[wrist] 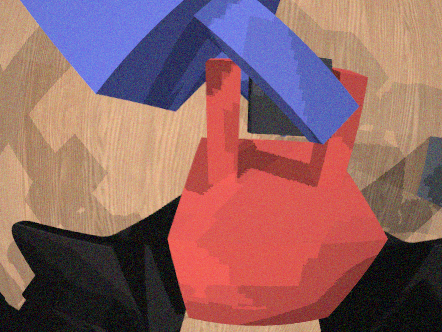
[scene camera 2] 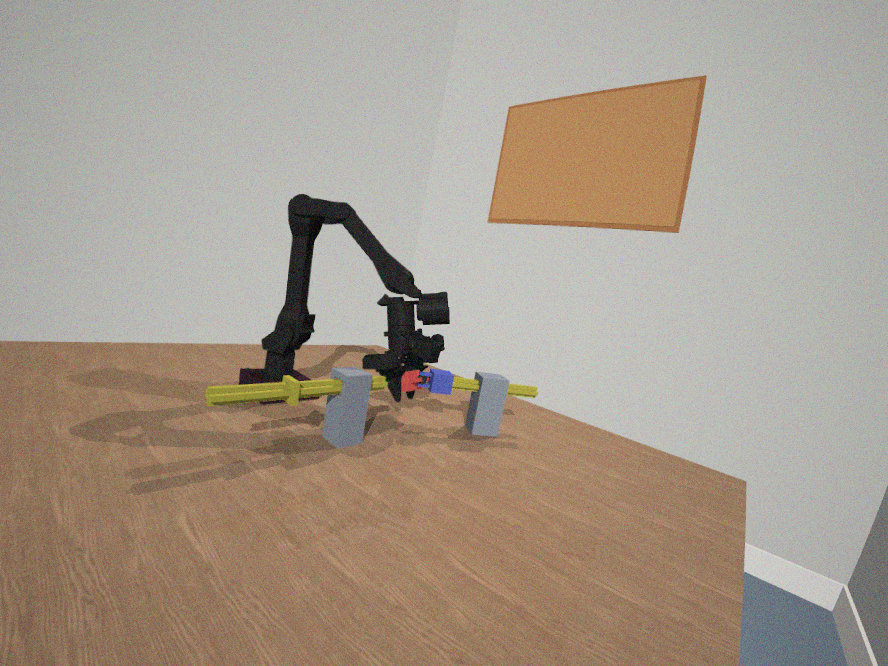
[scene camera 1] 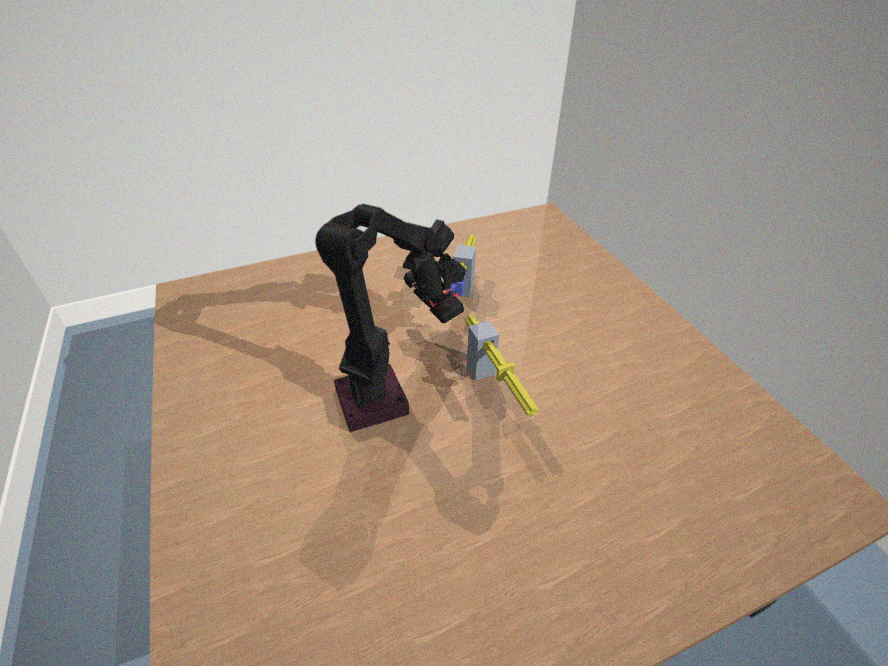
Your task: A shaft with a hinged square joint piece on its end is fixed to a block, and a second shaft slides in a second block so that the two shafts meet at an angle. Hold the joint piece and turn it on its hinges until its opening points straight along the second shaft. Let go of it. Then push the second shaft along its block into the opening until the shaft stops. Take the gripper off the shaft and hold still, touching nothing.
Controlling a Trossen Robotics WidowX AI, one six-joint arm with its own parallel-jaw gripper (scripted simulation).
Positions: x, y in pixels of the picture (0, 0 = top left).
Scene:
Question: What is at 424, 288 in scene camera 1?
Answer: My gripper.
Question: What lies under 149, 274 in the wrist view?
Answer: My gripper.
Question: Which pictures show my gripper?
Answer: The wrist view, scene camera 2 and scene camera 1: all of them.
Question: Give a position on a red joint piece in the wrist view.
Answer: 263, 228

